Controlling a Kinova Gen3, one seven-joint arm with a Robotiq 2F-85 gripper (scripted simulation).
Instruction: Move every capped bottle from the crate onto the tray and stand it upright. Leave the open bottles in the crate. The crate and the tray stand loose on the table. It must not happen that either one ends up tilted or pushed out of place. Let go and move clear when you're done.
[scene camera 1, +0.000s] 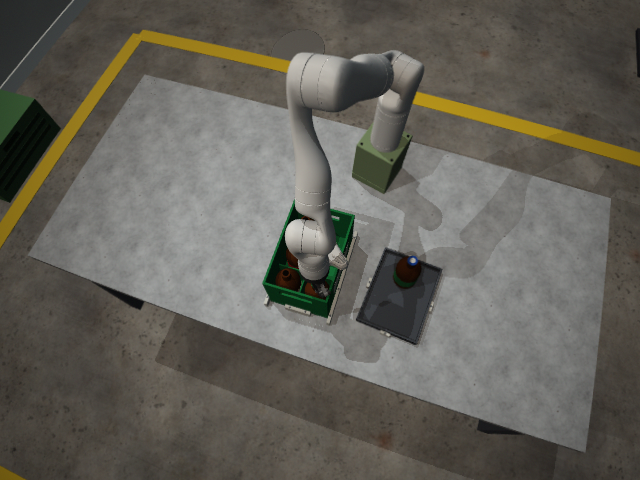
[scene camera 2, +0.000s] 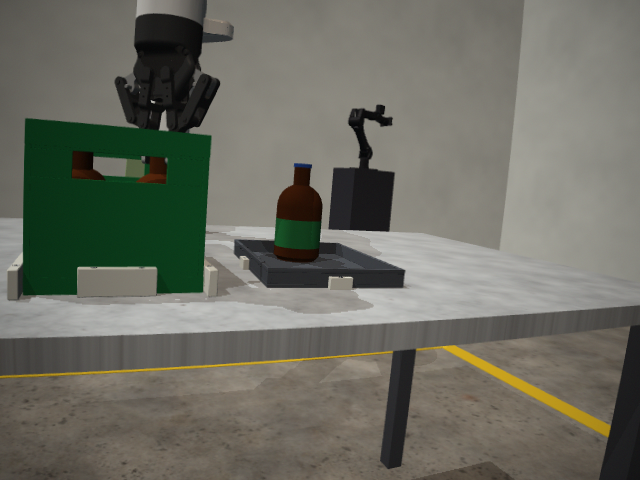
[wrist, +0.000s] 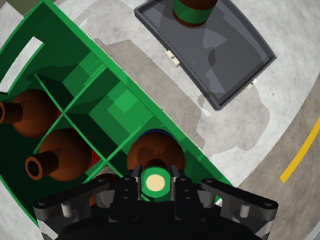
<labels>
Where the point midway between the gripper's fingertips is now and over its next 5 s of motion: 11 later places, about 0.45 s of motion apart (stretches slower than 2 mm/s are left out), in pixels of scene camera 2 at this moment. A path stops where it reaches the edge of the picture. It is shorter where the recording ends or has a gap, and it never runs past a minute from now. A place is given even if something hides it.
My gripper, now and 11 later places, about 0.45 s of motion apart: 160, 164; 163, 137; 165, 106; 167, 74; 169, 42; 171, 12; 170, 8; 182, 16; 198, 24; 215, 27; 232, 30; 249, 32
</labels>
